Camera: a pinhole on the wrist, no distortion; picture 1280 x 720 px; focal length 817.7 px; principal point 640.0 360.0 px. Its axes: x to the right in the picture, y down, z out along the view. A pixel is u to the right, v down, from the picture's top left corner.
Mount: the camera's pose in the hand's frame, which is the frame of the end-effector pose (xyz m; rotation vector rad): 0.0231 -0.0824 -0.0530 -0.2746 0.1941 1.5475
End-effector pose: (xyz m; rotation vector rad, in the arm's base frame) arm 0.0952 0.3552 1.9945 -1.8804 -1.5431 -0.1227
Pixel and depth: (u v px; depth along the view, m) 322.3 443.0 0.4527
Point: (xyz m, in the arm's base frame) -0.1700 0.5603 1.6994
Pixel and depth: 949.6 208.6 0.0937
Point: 0.0778 0.4015 2.0009
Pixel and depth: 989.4 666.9 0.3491
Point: 0.1273 0.3729 1.6897
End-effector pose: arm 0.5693 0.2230 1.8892 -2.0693 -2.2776 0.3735
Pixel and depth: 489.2 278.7 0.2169
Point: 0.4784 0.2264 1.7346
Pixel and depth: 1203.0 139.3 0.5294
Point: 0.8972 0.3484 1.4419
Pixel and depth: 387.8 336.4 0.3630
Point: 0.4248 0.1812 1.5872
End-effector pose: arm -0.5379 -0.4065 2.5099 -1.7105 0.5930 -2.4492
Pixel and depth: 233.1 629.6 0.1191
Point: -0.4449 -0.3239 2.5501
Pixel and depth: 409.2 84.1 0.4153
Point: -0.2249 -0.4811 2.7741
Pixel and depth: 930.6 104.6 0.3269
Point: -0.3845 -0.6135 2.6301
